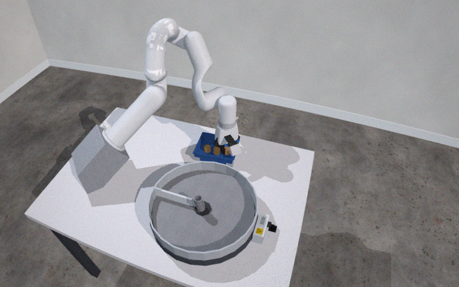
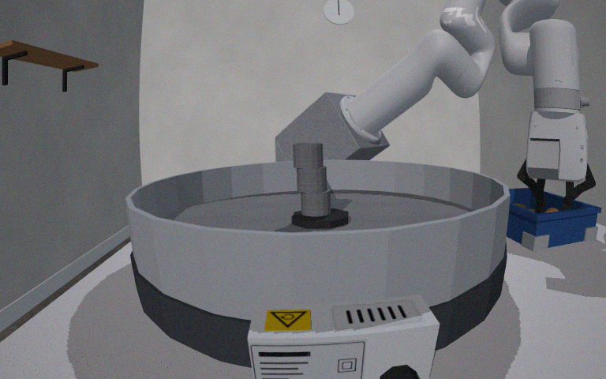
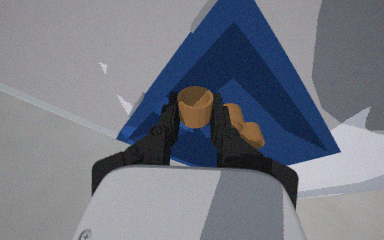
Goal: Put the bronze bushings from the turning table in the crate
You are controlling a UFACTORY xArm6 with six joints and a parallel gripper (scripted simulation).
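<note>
The blue crate is 4 cm behind my hand, 2 cm to the right of it and 1 cm below it. From my hand the other things lie so: turning table: 11 cm ahead, 34 cm to the right, 1 cm above.
</note>
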